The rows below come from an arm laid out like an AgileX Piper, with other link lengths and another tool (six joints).
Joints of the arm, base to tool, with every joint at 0 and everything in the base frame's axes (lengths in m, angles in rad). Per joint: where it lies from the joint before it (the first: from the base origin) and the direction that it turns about. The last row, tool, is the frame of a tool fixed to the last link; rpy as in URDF.
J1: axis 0 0 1 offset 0.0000 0.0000 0.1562
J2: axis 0 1 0 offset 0.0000 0.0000 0.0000
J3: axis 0 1 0 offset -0.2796 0.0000 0.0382
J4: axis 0.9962 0 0.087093 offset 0.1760 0.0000 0.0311
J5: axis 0 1 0 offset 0.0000 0.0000 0.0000
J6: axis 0.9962 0 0.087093 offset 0.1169 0.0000 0.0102
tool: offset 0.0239 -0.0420 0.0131 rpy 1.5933 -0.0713 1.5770
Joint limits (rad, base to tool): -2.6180..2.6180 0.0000..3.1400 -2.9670..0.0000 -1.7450..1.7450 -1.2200..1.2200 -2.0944..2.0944
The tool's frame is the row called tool.
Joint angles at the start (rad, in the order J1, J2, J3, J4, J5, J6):
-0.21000, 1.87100, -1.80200, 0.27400, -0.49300, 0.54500
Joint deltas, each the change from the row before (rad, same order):
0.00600, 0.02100, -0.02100, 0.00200, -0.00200, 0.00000
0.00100, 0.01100, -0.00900, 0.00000, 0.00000, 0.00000
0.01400, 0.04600, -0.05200, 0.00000, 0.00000, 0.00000
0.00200, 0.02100, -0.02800, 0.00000, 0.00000, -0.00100
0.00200, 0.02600, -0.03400, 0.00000, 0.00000, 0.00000
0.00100, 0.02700, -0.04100, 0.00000, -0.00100, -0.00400
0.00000, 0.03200, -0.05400, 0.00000, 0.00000, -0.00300
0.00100, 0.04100, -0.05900, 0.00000, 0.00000, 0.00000
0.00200, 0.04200, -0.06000, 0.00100, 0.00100, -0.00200
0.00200, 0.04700, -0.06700, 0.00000, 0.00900, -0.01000
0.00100, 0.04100, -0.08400, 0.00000, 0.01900, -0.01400
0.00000, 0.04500, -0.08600, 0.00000, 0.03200, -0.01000
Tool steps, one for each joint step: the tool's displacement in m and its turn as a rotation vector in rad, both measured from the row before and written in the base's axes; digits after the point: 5 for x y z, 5 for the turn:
0.00594, 0.00123, -0.00242, 0.00157, -0.00230, 0.00549
0.00299, -0.00017, -0.00200, 0.00040, 0.00196, 0.00100
0.01281, 0.00375, -0.00427, -0.00117, -0.00589, 0.01400
0.00483, -0.00003, -0.00078, -0.00214, -0.00659, 0.00152
0.00589, -0.00018, -0.00137, -0.00148, -0.00786, 0.00200
0.00526, -0.00064, 0.00039, -0.00601, -0.01357, -0.00126
0.00554, -0.00110, 0.00167, -0.00646, -0.02078, -0.00154
0.00777, -0.00096, -0.00146, -0.00328, -0.01770, 0.00100
0.00776, -0.00051, -0.00216, -0.00372, -0.01638, 0.00129
0.00859, -0.00046, -0.00358, -0.01017, -0.00837, -0.00110
0.00506, -0.00002, 0.00293, -0.01604, -0.02045, -0.00184
0.00634, -0.00017, -0.00055, -0.01115, -0.00717, 0.00275

